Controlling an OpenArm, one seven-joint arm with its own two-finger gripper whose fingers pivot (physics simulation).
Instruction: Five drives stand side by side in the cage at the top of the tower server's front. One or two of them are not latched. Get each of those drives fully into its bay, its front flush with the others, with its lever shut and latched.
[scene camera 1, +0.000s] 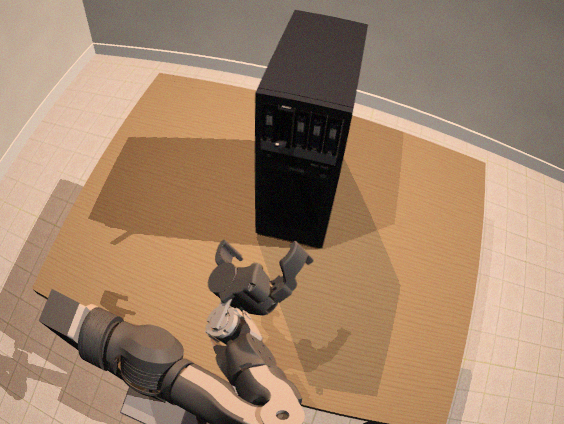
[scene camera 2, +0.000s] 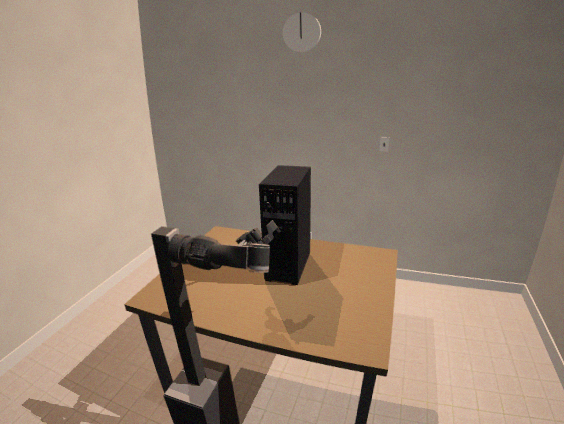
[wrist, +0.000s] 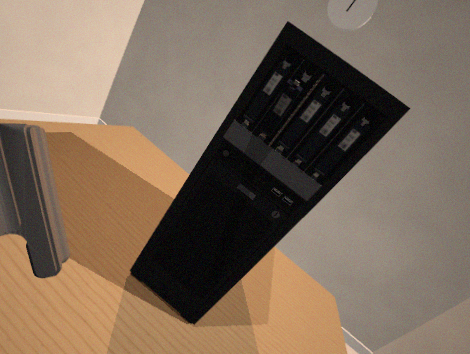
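Note:
The black tower server (scene camera 1: 292, 200) (scene camera 2: 304, 225) (wrist: 210, 235) stands upright on the table. Its cage holds five drives side by side. The second drive from the left (scene camera 1: 284, 126) (wrist: 282, 104) looks different: its front is dark in scene camera 1, and a small lever part stands out near its top in the wrist view. How far it sits out is hard to tell. The first (wrist: 272, 83), third (wrist: 311, 110), fourth (wrist: 330, 125) and fifth (wrist: 348, 140) drives look alike, with levers seemingly shut. My gripper (scene camera 1: 267, 252) (scene camera 2: 264, 231) is wide open and empty, in front of and below the cage, touching nothing.
The wooden table (scene camera 1: 435, 200) (scene camera 2: 370, 280) (wrist: 30, 300) extends around the tower. The arm (scene camera 1: 210, 385) (scene camera 2: 220, 256) reaches in from the front left, from its post (scene camera 2: 177, 300). A grey wall (scene camera 1: 450, 60) (scene camera 2: 450, 150) stands behind the tower.

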